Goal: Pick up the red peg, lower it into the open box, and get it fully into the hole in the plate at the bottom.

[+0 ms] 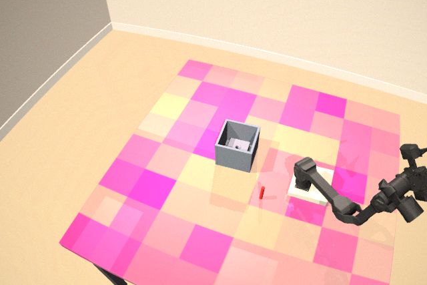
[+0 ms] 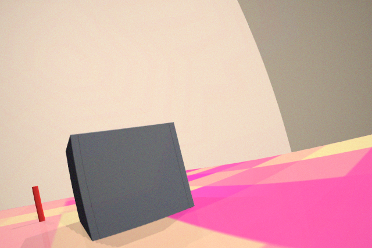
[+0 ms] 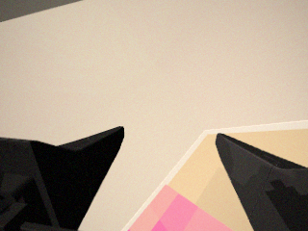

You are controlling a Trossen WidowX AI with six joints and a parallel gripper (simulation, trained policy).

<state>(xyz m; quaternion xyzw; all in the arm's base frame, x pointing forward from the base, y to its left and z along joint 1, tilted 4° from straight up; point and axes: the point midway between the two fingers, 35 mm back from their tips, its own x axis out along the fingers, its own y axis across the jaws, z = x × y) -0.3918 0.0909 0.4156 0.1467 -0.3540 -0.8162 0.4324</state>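
Now: the red peg 520 mm ahead of my gripper tip, 430 mm below it and 70 mm to the left of it. The rest, counted from my gripper tip: plate: 710 mm ahead, 430 mm below, 90 mm to the right.
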